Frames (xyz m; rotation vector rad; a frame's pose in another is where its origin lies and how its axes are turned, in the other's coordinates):
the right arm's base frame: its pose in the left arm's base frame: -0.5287 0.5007 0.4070 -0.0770 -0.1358 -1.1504
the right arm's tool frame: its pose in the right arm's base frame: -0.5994 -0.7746 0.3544 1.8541 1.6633 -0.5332
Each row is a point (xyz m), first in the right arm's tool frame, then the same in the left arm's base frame.
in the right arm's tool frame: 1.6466 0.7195 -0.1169
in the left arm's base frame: 0.0997 0.3409 -0.0399
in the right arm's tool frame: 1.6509 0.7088 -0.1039
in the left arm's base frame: 0.0928 0.3450 -0.0553
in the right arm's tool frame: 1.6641 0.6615 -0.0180
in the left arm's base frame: 0.0428 0.3503 -0.1405
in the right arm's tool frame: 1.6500 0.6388 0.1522
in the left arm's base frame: -0.0636 0.2937 -0.2635
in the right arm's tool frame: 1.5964 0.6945 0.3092
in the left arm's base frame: -0.1677 0.1693 -0.3293
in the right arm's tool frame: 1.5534 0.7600 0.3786
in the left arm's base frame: -0.2150 0.0760 -0.3342
